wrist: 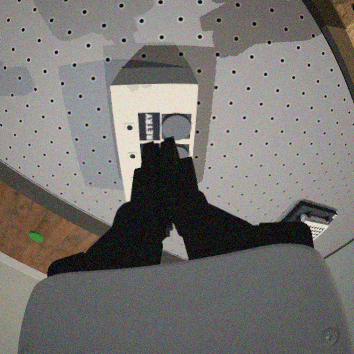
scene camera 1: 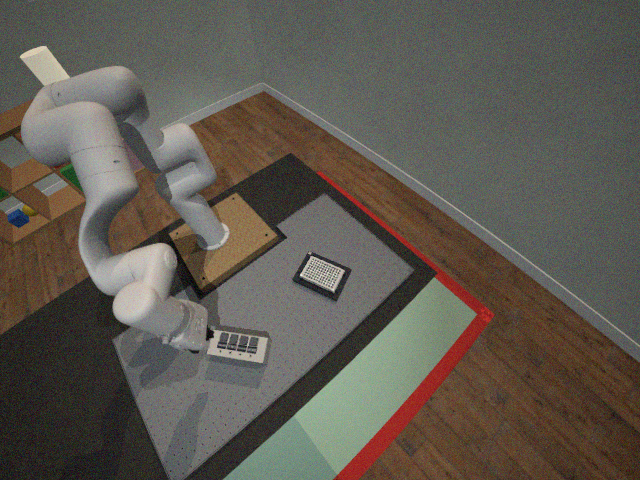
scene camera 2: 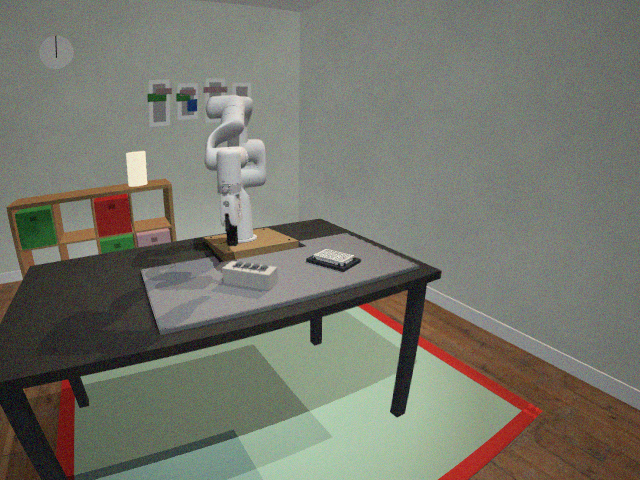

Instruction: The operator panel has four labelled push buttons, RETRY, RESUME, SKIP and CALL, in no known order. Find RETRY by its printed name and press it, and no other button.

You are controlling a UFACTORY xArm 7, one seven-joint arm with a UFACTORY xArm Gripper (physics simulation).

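Seen in the pictures: gripper, fingertip midpoint: (wrist: 165,159) (scene camera 1: 208,335) (scene camera 2: 232,245); arm's base, link origin: (scene camera 1: 214,236) (scene camera 2: 242,239).
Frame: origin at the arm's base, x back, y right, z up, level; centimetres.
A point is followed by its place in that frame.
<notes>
The operator panel (scene camera 1: 262,349) {x -45.9, y 10.3, z 4.1 cm} (scene camera 2: 248,280) {x -43.3, y 16.9, z 1.2 cm} (wrist: 150,97) {x -34.8, y 19.7, z 4.1 cm} is a pale box with dark square-framed buttons in a row along its top. In the wrist view the printed name RETRY (wrist: 149,126) {x -37.0, y 18.2, z 4.1 cm} is readable beside a round grey button (wrist: 176,126) {x -35.4, y 16.5, z 4.4 cm} at the panel's far end. Part of a second button (wrist: 184,149) {x -36.8, y 14.4, z 4.3 cm} shows below it; its label and the rest of the row are hidden behind the fingers. In the scene views the names are too small to read. My gripper (scene camera 1: 209,334) {x -35.0, y 18.2, z 10.7 cm} (scene camera 2: 232,244) {x -35.0, y 18.2, z 10.7 cm} (wrist: 165,159) {x -35.0, y 18.2, z 10.7 cm} is shut and empty, above the panel, its tips appearing just below the RETRY label and button.
A white plate with many small holes in a dark holder (scene camera 1: 322,272) {x -39.9, y -18.9, z 1.3 cm} (scene camera 2: 333,256) {x -40.7, y -17.9, z 1.3 cm} (wrist: 316,229) {x -35.1, y -18.8, z 1.3 cm} lies on the grey perforated board (scene camera 1: 356,242) {x -39.3, y -36.8, z -1.2 cm} (scene camera 2: 191,310) {x -49.4, y 38.2, z -1.0 cm} (wrist: 260,100) {x -29.1, y 9.5, z -1.2 cm}. The arm's wooden base (scene camera 1: 242,222) {x -2.5, y -11.7, z 0.1 cm} (scene camera 2: 276,241) {x -13.3, y -9.5, z 1.0 cm} stands behind the board on the dark table (scene camera 2: 56,310) {x -26.1, y 79.0, z -2.5 cm}.
</notes>
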